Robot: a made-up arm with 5 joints.
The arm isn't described. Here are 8 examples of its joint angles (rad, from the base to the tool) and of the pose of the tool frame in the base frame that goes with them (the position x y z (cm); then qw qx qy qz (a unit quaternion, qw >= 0)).
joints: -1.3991 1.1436 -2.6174 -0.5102 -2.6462
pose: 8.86 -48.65 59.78 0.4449 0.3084 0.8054 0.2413
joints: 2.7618 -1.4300 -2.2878 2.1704 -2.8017
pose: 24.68 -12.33 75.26 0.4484 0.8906 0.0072 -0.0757
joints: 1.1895 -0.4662 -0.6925 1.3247 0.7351
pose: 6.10 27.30 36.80 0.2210 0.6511 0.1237 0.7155
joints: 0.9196 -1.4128 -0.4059 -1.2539 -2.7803
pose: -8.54 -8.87 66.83 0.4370 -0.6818 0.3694 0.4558
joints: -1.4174 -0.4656 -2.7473 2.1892 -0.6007
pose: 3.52 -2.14 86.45 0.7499 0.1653 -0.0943 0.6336
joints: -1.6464 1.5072 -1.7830 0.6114 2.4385
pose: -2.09 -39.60 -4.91 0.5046 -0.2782 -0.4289 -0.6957
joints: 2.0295 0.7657 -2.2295 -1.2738 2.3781
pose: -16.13 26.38 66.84 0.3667 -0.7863 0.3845 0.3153
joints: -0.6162 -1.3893 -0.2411 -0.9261 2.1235
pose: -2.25 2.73 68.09 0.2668 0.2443 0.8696 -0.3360
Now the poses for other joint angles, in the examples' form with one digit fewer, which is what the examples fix.
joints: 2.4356 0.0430 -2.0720 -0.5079 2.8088
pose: -15.4 9.9 89.8 0.097 -0.910 0.106 0.390
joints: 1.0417 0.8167 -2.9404 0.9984 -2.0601
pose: 22.8 43.4 70.7 0.446 0.324 -0.562 -0.617
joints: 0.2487 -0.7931 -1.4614 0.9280 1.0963
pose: 15.0 6.9 84.8 0.177 0.232 -0.694 0.659
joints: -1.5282 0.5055 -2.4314 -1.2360 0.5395
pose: 4.2 -19.2 77.0 0.221 -0.765 0.034 0.604
